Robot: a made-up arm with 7 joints.
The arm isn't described. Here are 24 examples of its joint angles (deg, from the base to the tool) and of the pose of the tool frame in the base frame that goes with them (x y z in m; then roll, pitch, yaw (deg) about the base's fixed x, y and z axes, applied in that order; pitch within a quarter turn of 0, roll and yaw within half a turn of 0).
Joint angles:
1: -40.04 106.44 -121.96 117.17 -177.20 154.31 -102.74
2: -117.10 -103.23 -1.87 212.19 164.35 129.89 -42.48
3: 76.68 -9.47 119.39 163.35 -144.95 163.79 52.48
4: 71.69 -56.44 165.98 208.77 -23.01 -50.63 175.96
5: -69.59 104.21 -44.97 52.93 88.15 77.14 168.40
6: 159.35 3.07 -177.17 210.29 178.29 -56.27 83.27
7: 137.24 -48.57 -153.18 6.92 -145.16 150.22 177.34
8: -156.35 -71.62 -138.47 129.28 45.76 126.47 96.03
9: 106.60 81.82 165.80 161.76 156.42 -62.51 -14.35
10: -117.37 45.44 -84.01 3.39 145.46 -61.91 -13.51
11: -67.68 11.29 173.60 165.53 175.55 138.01 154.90
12: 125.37 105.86 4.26 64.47 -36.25 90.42 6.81
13: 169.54 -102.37 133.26 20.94 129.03 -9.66 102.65
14: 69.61 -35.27 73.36 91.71 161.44 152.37 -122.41
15: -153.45 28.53 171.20 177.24 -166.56 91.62 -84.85
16: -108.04 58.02 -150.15 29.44 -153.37 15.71 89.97
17: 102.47 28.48 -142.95 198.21 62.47 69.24 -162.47
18: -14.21 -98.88 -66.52 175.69 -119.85 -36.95 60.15
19: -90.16 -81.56 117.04 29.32 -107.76 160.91 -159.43
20: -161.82 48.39 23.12 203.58 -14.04 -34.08 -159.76
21: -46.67 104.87 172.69 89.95 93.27 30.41 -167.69
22: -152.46 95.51 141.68 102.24 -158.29 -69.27 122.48
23: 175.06 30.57 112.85 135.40 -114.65 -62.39 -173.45
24: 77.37 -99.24 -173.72 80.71 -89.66 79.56 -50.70
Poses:
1: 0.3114 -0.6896 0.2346 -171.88 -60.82 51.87
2: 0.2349 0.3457 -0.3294 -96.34 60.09 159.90
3: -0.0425 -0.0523 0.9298 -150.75 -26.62 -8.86
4: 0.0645 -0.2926 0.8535 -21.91 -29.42 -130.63
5: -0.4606 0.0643 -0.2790 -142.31 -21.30 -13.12
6: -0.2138 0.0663 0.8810 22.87 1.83 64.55
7: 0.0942 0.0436 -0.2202 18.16 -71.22 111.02
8: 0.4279 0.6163 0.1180 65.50 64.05 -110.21
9: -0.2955 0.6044 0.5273 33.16 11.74 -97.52
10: 0.0178 0.2961 0.0398 -82.60 -68.89 -74.24
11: 0.0611 -0.1914 0.9685 -155.70 39.53 135.96
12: 0.1369 -0.1652 -0.4097 -35.73 52.38 -51.72
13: -0.4530 -0.2349 0.1140 -82.58 6.97 96.49
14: -0.5673 0.0295 0.6633 83.49 -19.40 37.22
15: -0.4641 -0.2381 0.8949 117.54 -6.21 -61.46
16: -0.0862 0.5565 0.3678 80.01 -1.49 176.04
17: -0.2067 0.5454 0.8241 -58.12 56.63 -21.77
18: -0.7794 0.1908 0.2209 -54.75 -31.13 63.72
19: 0.4430 -0.1131 0.0959 52.44 20.35 178.48
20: -0.2601 0.0474 0.9261 7.90 -11.67 -140.62
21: 0.4324 -0.2915 0.8534 -11.09 26.04 -126.81
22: -0.1731 -0.4422 0.6567 15.11 -43.36 -178.54
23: -0.1155 -0.3022 0.8882 -50.68 -28.97 -132.60
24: -0.0328 -0.0958 -0.5502 -106.94 19.21 66.86
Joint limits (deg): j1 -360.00..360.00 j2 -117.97..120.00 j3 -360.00..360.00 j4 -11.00..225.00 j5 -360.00..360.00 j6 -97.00..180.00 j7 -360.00..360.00
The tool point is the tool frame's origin. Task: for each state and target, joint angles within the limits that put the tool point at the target. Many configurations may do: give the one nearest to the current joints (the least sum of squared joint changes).
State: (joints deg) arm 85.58 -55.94 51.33 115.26 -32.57 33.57 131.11
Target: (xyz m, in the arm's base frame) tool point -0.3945 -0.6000 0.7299
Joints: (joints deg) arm 104.50 -73.57 55.97 114.76 -32.65 36.79 131.11
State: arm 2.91 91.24 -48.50 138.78 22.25 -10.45 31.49
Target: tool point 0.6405 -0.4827 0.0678
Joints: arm -6.40 85.62 -54.51 117.79 32.47 -49.32 31.49
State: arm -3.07 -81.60 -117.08 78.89 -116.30 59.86 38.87
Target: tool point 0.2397 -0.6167 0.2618
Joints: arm 2.78 -92.38 -83.76 41.76 -114.73 52.16 38.87
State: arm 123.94 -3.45 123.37 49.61 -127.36 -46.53 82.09
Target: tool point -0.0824 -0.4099 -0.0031
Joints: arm 122.88 -1.48 122.25 35.85 -132.27 -56.81 82.09
